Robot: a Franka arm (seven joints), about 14 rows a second.
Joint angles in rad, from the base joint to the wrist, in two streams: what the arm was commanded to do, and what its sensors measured. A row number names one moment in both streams.
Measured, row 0:
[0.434 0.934 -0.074 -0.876 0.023 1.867 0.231]
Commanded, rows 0 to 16:
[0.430 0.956 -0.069 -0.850 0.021 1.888 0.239]
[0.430 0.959 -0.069 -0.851 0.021 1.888 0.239]
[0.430 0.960 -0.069 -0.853 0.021 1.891 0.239]
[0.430 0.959 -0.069 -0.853 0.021 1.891 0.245]
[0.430 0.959 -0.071 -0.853 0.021 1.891 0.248]
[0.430 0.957 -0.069 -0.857 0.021 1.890 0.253]
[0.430 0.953 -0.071 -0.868 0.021 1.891 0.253]
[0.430 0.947 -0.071 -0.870 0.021 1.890 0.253]
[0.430 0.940 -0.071 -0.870 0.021 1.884 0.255]
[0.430 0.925 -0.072 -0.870 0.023 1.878 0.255]
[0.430 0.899 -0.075 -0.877 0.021 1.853 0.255]
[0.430 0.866 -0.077 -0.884 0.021 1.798 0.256]
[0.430 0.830 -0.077 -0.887 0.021 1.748 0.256]
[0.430 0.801 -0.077 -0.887 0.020 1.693 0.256]
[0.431 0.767 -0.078 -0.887 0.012 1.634 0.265]
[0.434 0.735 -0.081 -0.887 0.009 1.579 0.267]
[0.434 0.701 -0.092 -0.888 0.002 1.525 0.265]
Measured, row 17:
[0.429 0.782 -0.080 -0.860 0.021 1.613 0.239]
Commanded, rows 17 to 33:
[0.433 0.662 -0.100 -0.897 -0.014 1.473 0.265]
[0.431 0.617 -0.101 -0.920 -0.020 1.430 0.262]
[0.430 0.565 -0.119 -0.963 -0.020 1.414 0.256]
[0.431 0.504 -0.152 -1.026 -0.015 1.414 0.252]
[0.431 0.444 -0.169 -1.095 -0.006 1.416 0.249]
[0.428 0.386 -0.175 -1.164 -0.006 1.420 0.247]
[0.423 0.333 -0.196 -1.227 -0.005 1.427 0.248]
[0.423 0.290 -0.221 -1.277 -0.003 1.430 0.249]
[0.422 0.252 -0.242 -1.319 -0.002 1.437 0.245]
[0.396 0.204 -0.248 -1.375 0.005 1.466 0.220]
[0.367 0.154 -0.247 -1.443 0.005 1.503 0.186]
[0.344 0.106 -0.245 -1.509 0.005 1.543 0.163]
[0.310 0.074 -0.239 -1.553 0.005 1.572 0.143]
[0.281 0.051 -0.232 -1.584 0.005 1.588 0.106]
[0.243 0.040 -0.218 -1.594 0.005 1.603 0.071]
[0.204 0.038 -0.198 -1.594 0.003 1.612 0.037]
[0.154 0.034 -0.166 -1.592 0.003 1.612 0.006]
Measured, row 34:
[0.229 0.080 -0.226 -1.538 -0.003 1.576 0.067]
